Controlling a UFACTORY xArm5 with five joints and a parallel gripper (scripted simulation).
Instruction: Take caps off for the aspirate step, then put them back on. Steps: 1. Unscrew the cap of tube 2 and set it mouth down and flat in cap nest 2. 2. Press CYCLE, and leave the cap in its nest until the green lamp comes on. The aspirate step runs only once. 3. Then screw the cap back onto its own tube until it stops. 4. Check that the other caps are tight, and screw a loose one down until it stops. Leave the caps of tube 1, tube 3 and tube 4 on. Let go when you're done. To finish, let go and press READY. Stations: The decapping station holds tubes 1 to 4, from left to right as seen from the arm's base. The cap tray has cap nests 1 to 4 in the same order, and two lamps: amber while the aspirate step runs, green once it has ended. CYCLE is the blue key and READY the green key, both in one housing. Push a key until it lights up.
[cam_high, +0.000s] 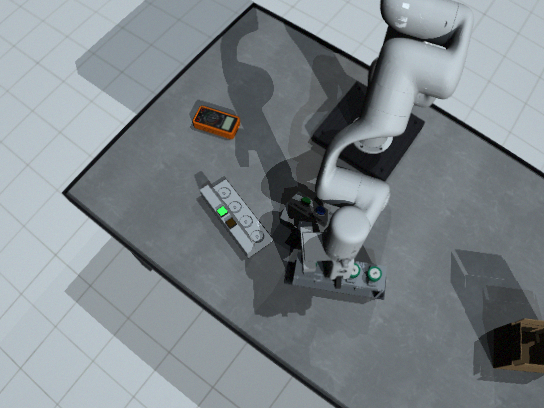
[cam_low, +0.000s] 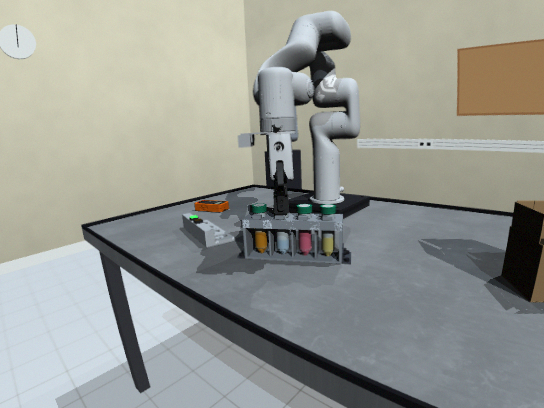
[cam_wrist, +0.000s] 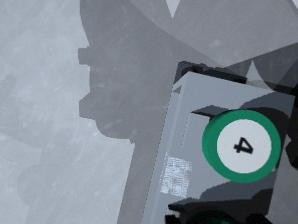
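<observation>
The tube 2's threaded neck is 2 cm behind my hand, 5 cm to the left of it and 1 cm below it. From my hand the other things lie so: key housing (10 cm behind, 13 cm to the right, 8 cm below); green key (12 cm behind, 15 cm to the right, 6 cm below); blue key (12 cm behind, 11 cm to the right, 6 cm below).
</observation>
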